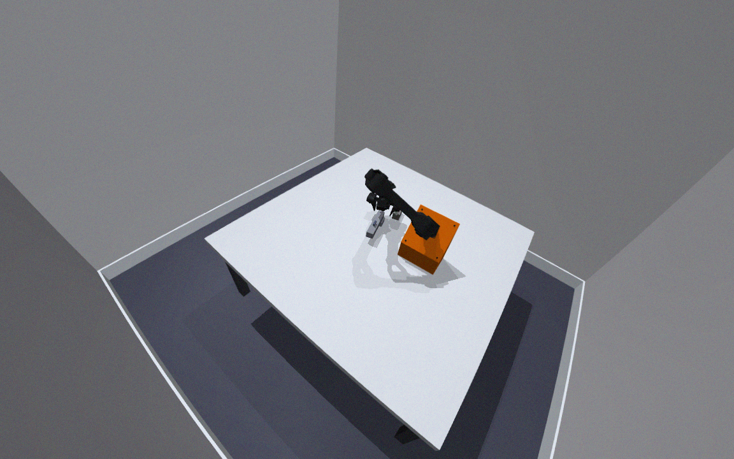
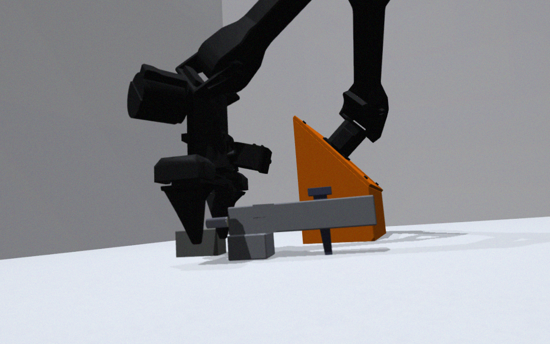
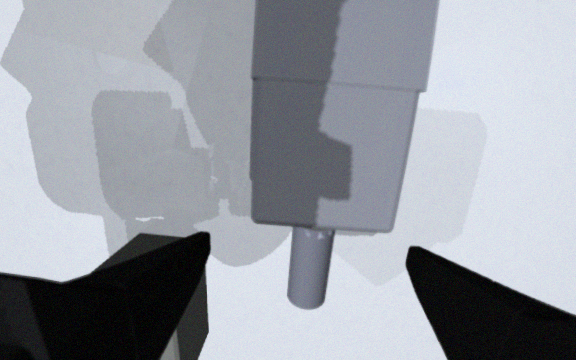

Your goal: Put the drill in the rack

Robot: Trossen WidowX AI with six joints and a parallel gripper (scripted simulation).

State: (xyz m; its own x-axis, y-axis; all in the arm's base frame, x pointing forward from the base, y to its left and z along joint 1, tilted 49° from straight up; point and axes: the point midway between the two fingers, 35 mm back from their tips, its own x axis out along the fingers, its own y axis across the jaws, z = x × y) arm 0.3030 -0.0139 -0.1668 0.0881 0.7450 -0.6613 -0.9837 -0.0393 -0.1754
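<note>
My gripper tip is 6 cm to the right of the drill, 2 cm below it and 1 cm past it. The rest, counted from my gripper tip: grey housing 12 cm to the left, 2 cm behind, 2 cm above; dark t-shaped key 15 cm to the left, 3 cm above, 2 cm behind; dark v-notched rack 7 cm behind, 6 cm to the right, 1 cm below.
</note>
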